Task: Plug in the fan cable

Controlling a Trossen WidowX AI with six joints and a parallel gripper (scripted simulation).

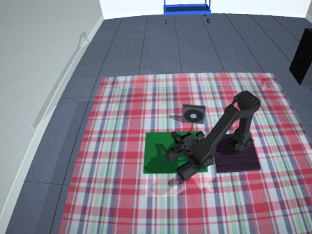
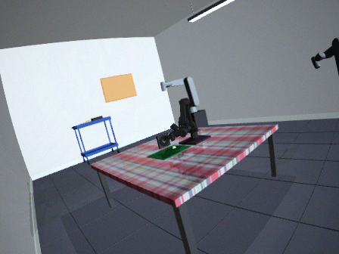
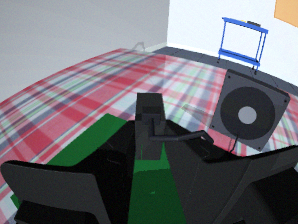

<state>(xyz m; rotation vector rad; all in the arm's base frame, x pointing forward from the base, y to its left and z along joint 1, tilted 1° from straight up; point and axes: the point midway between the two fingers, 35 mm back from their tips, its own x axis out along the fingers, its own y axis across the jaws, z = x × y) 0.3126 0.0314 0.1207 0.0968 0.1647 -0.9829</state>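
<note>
Now: the green board 140 mm below my gripper tip. Round my gripper tip: black fan 100 mm behind, 180 mm to the right, 60 mm below; white four-pin header 80 mm behind, 20 mm to the right, 120 mm below; dark fan plug 10 mm to the right, 10 mm below.
</note>
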